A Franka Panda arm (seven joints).
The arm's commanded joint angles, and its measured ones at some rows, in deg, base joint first. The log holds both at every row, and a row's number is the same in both.
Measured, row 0:
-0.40 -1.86 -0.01 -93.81 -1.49 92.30 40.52
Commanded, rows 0 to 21:
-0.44 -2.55 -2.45 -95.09 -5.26 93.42 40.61
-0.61 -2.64 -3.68 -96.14 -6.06 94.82 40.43
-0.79 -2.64 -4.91 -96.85 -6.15 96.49 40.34
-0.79 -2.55 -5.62 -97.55 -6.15 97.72 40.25
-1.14 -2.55 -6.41 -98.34 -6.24 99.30 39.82
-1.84 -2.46 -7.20 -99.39 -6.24 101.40 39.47
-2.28 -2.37 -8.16 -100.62 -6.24 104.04 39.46
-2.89 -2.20 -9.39 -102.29 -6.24 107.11 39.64
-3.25 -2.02 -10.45 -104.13 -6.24 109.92 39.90
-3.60 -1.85 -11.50 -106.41 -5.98 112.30 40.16
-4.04 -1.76 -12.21 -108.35 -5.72 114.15 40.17
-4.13 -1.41 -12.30 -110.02 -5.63 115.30 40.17
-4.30 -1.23 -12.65 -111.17 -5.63 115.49 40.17
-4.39 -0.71 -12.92 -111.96 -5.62 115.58 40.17
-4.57 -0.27 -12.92 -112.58 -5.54 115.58 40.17
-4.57 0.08 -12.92 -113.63 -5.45 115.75 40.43
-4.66 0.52 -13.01 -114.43 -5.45 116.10 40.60
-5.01 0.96 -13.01 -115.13 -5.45 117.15 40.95
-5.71 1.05 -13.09 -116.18 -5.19 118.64 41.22
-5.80 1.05 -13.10 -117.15 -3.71 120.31 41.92
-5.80 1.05 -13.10 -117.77 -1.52 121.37 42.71
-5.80 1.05 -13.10 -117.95 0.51 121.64 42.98
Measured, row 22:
-5.32 1.64 -13.26 -115.78 -3.81 118.59 41.09
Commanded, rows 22 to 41:
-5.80 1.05 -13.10 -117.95 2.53 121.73 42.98
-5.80 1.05 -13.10 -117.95 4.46 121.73 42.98
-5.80 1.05 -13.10 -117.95 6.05 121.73 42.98
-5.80 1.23 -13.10 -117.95 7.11 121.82 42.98
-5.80 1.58 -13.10 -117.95 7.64 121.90 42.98
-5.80 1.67 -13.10 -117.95 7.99 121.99 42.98
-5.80 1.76 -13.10 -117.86 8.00 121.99 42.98
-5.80 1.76 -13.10 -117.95 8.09 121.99 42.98
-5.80 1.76 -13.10 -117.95 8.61 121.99 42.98
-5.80 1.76 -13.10 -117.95 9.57 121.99 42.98
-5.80 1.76 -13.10 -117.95 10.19 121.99 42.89
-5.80 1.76 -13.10 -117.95 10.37 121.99 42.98
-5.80 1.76 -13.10 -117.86 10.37 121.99 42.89
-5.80 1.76 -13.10 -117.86 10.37 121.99 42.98
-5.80 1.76 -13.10 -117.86 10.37 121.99 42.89
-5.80 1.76 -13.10 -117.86 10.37 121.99 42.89
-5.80 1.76 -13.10 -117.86 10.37 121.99 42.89
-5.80 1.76 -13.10 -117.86 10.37 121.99 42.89
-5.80 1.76 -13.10 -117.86 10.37 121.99 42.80
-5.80 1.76 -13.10 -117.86 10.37 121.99 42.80
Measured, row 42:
-5.81 1.68 -13.32 -117.21 9.50 120.34 42.27
